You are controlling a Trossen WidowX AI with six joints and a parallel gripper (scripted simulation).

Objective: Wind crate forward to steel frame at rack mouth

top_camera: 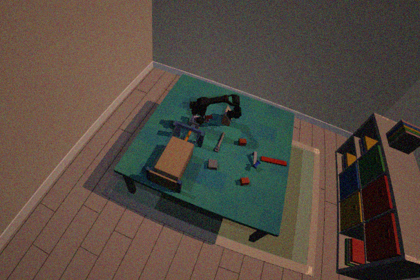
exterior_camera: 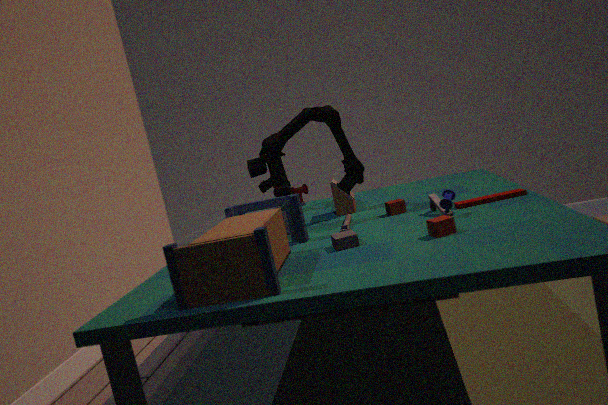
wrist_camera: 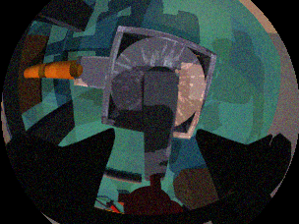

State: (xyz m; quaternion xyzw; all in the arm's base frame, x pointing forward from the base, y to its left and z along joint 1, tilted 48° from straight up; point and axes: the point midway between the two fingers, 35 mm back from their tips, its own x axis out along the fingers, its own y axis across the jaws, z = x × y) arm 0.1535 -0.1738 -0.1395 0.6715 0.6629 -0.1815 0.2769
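Right now my gripper tip is 20 mm to the right of the red-knobbed handle and 20 mm below it. Round my gripper tip: red knob: 60 mm to the left, 50 mm above, 10 mm behind; then winch: 60 mm below, 50 mm to the right, 10 mm behind; then steel frame: 170 mm ahead, 60 mm to the right, 20 mm above.
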